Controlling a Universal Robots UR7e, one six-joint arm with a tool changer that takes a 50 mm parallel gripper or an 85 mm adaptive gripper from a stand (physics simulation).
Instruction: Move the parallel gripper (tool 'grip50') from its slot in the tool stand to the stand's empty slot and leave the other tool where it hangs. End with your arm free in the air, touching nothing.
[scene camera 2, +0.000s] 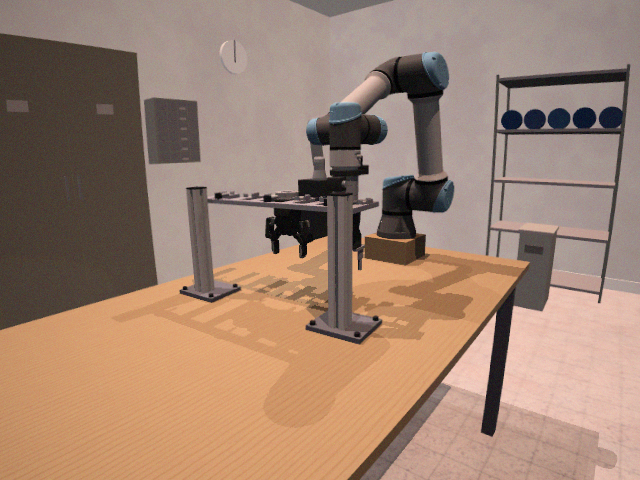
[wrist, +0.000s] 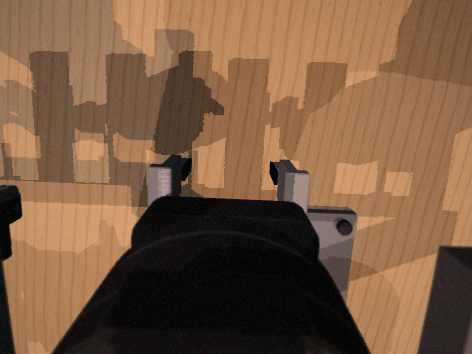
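Note:
Black adaptive gripper (scene camera 2: 288, 221). Parallel gripper (wrist: 198, 268).

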